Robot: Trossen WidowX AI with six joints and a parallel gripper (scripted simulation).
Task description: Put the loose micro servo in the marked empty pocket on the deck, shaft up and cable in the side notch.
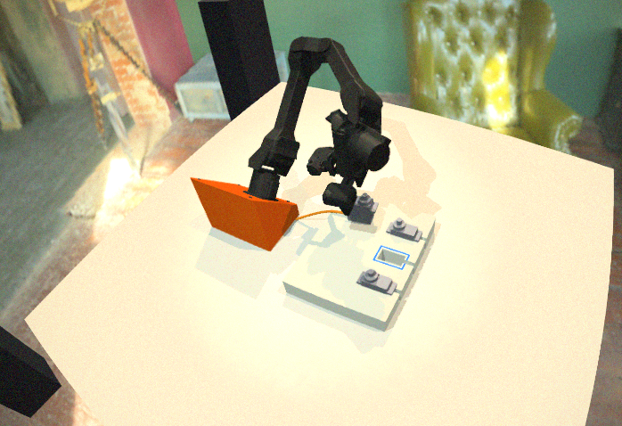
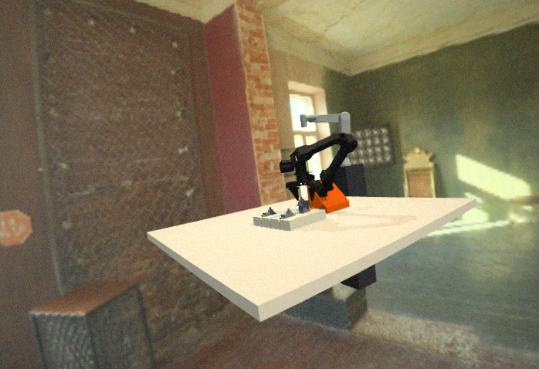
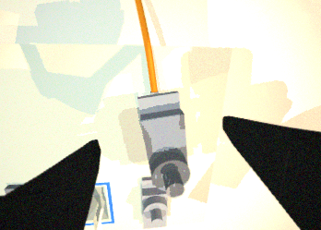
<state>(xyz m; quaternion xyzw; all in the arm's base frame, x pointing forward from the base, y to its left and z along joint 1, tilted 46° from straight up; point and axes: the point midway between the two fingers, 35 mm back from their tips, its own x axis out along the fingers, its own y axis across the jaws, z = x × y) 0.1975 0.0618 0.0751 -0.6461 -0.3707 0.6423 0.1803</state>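
Right now my gripper tip is 8 cm above the pale deck, 7 cm to the left of it and 3 cm short of it.
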